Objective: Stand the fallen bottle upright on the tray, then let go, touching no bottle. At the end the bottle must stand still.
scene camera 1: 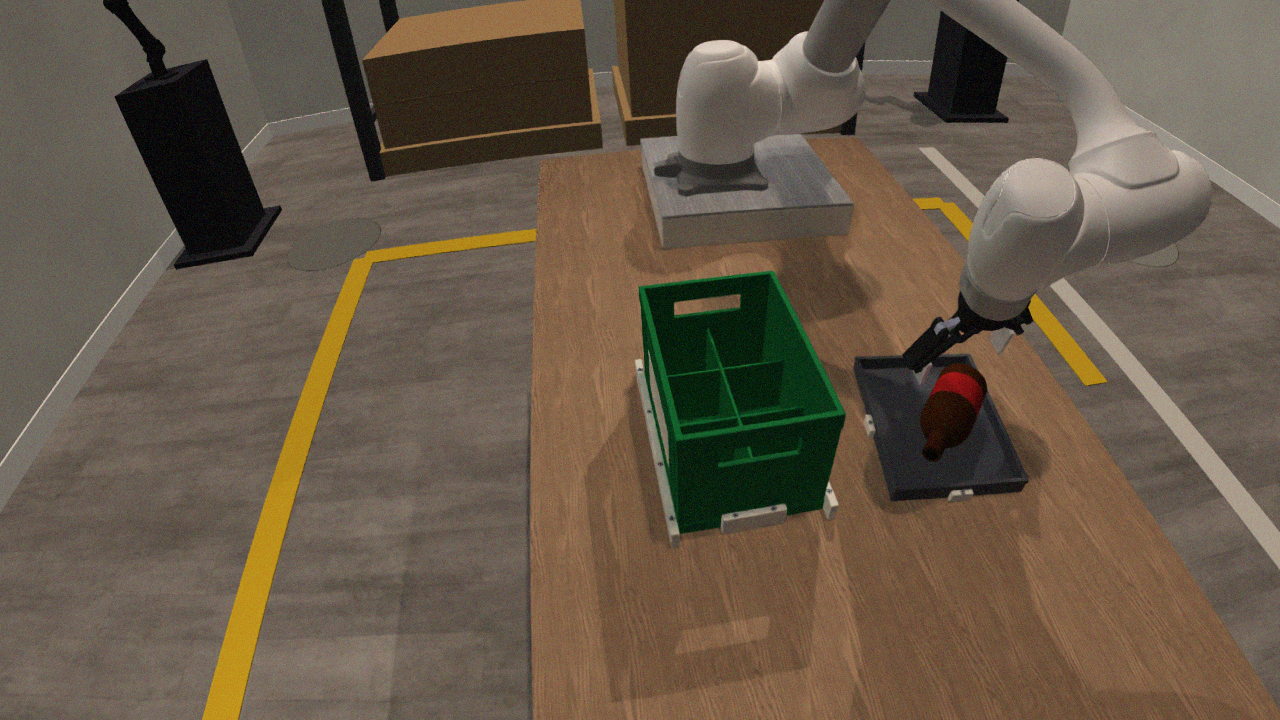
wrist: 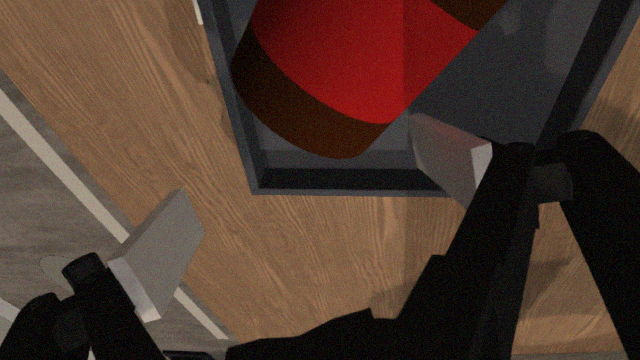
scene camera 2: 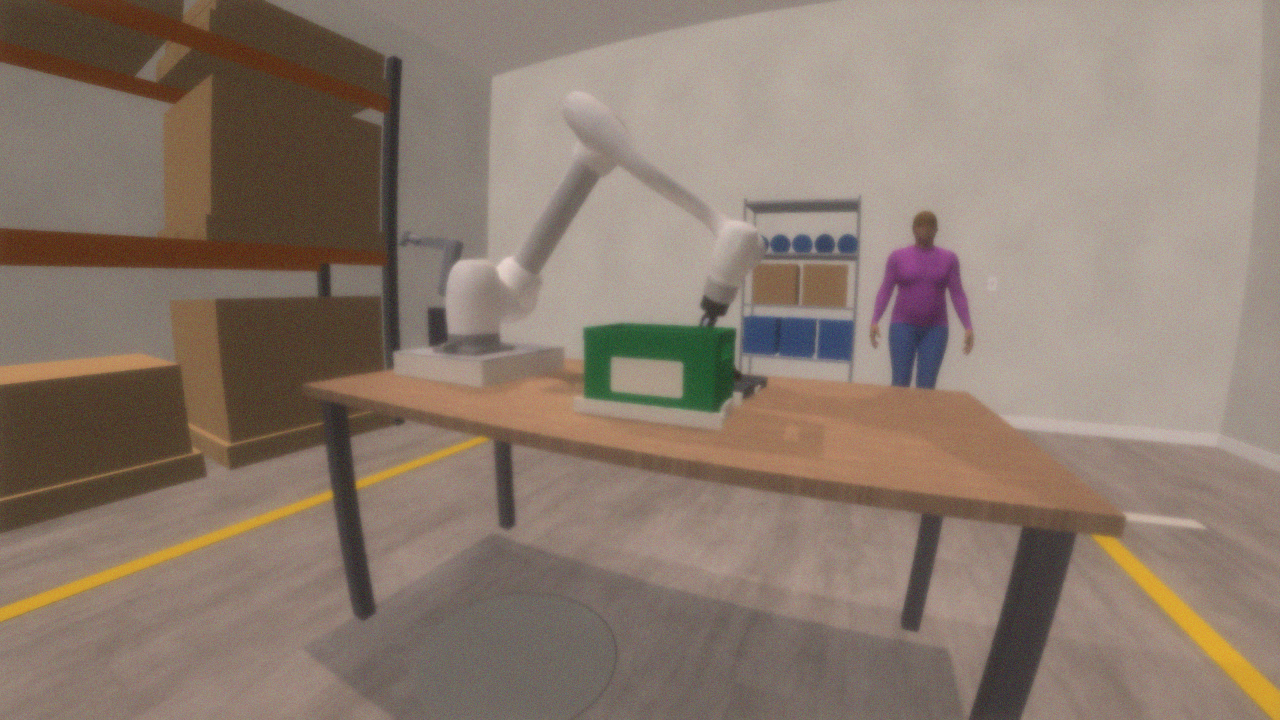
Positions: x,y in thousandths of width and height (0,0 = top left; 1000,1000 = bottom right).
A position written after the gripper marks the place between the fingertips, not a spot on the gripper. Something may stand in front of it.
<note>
In view: the gripper (scene camera 1: 748,501) and a brown bottle (scene camera 1: 740,583).
The brown bottle is seen too in the wrist view (wrist: 515,235). The gripper also shows in the wrist view (wrist: 471,490).
</note>
